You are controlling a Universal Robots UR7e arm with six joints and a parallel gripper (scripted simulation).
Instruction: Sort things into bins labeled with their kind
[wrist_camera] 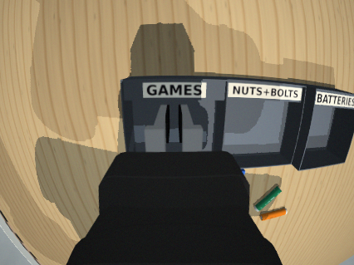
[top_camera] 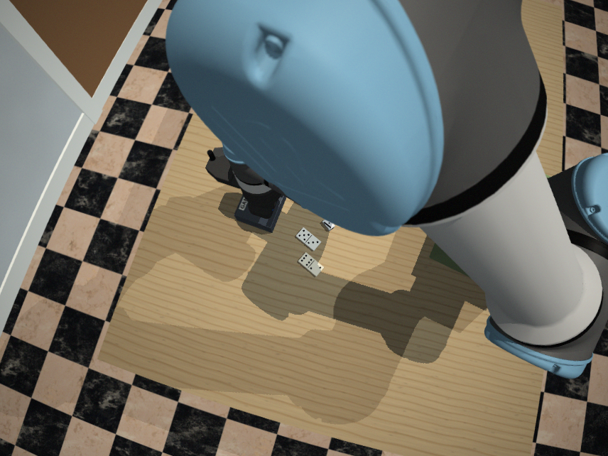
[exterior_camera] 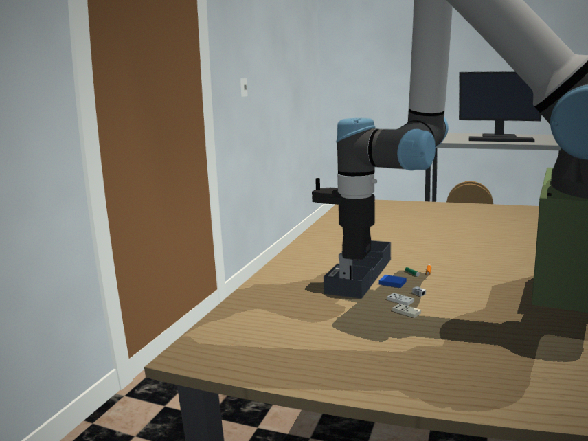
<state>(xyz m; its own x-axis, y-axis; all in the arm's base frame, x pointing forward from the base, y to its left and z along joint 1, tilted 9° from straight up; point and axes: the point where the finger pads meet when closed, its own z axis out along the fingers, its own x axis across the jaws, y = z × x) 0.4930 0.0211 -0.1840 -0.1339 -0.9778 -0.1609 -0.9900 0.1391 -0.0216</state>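
Right now my hand is 14 cm past the green battery, 11 cm to the left of it and 3 cm above it. The rest, counted from my hand: grey metal piece 16 cm behind, 3 cm below, 1 cm to the left; dark three-part bin 8 cm to the right, 2 cm behind, 1 cm below; blue flat block 10 cm behind, 5 cm to the right, 3 cm below.
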